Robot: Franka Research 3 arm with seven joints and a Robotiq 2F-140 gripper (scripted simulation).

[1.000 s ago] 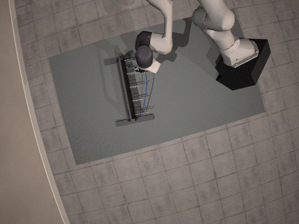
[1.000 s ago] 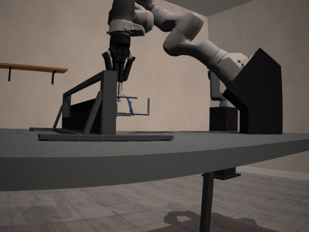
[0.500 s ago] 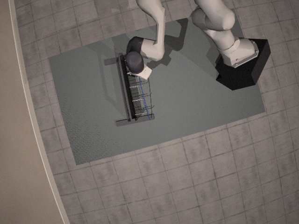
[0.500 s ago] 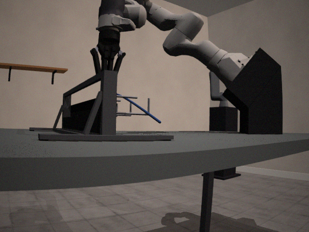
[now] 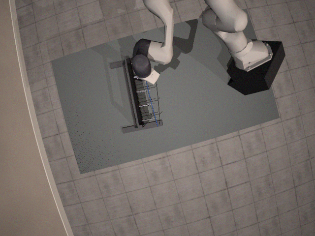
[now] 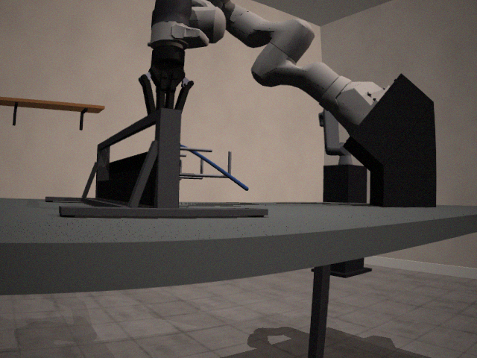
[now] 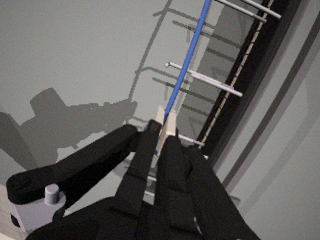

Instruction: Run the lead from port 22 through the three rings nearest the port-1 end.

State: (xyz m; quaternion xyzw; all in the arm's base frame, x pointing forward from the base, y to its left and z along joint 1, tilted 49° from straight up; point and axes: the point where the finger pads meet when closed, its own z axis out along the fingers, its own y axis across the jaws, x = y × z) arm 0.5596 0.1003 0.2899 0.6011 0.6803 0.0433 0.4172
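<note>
Now: hand 10 cm short of the rack, 8 cm above it and 5 cm to the right of it.
</note>
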